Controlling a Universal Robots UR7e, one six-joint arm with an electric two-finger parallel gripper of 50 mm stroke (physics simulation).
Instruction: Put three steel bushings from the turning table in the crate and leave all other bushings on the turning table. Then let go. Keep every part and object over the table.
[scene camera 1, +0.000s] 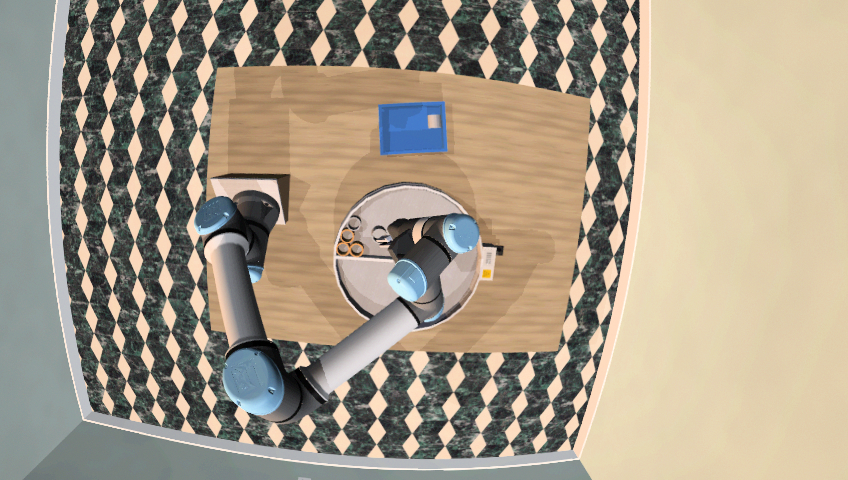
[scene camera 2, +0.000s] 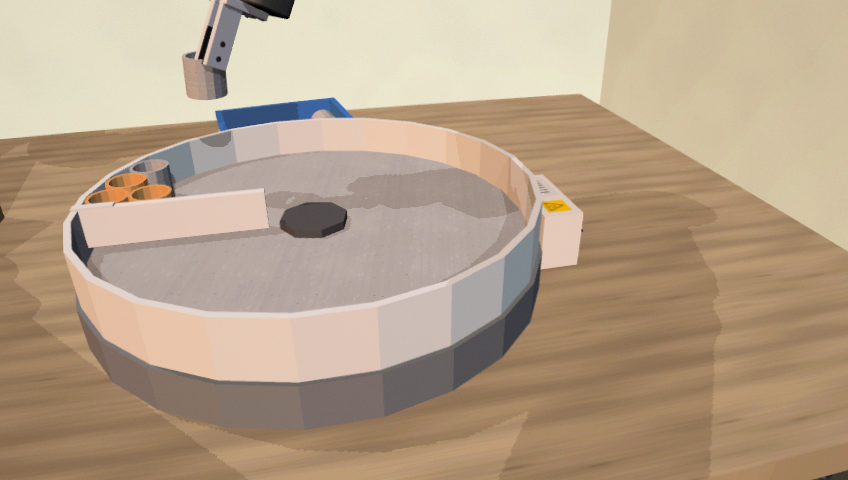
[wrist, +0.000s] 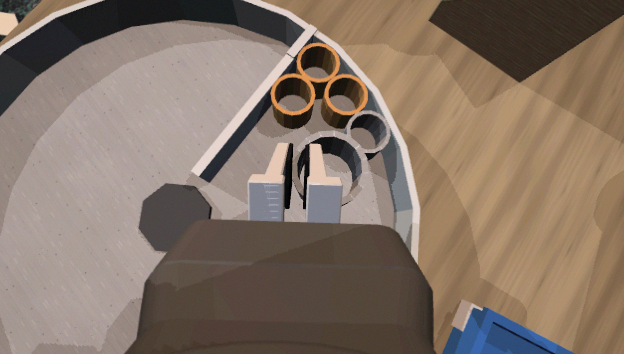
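Pixels of known places: gripper, fingertip midpoint: (scene camera 1: 381, 241) (scene camera 2: 209, 66) (wrist: 298, 163); arm's base at its link origin: (scene camera 1: 255, 206).
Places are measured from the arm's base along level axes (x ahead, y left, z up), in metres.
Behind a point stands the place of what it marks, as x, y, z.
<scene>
My gripper (scene camera 1: 385, 239) {0.366, -0.061, 0.090} (scene camera 2: 209, 60) {0.366, -0.061, 0.090} (wrist: 298, 163) {0.366, -0.061, 0.090} is shut on the wall of a steel bushing (scene camera 2: 205, 80) {0.361, -0.065, 0.078} (wrist: 364, 170) {0.352, -0.031, 0.099}, held upright above the turning table (scene camera 1: 363, 291) {0.323, -0.241, -0.048} (scene camera 2: 333, 347) {0.441, -0.345, -0.036} (wrist: 90, 175) {0.462, -0.225, -0.048}. One finger is inside the bushing, the other outside. Another steel bushing (scene camera 2: 155, 173) {0.297, -0.055, -0.012} (wrist: 387, 131) {0.279, -0.025, -0.010} stands on the turning table by its rim wall. Beside it stand three orange bushings (scene camera 1: 346, 229) {0.269, -0.054, -0.013} (scene camera 2: 153, 193) {0.299, -0.094, -0.018} (wrist: 292, 120) {0.316, -0.099, -0.023}. The blue crate (scene camera 1: 410, 141) {0.432, 0.198, -0.097} (scene camera 2: 255, 114) {0.391, 0.298, -0.062} (wrist: 517, 340) {0.353, 0.228, -0.096} holds one steel bushing (scene camera 1: 434, 121) {0.493, 0.261, -0.058} (scene camera 2: 321, 114) {0.490, 0.258, -0.059}, lying on its side. The arm hides part of the turning table in scene camera 1.
A pale divider (scene camera 1: 363, 258) {0.320, -0.132, -0.010} (scene camera 2: 175, 218) {0.322, -0.138, -0.026} (wrist: 245, 112) {0.337, -0.133, -0.009} runs inward from the turning table's rim beside the orange bushings. A dark hub (scene camera 2: 313, 220) {0.445, -0.146, -0.040} (wrist: 175, 217) {0.445, -0.135, -0.040} is at its centre. A white control box (scene camera 1: 487, 263) {0.678, -0.137, -0.043} (scene camera 2: 560, 237) {0.677, -0.188, -0.068} is at the rim's outer side.
</scene>
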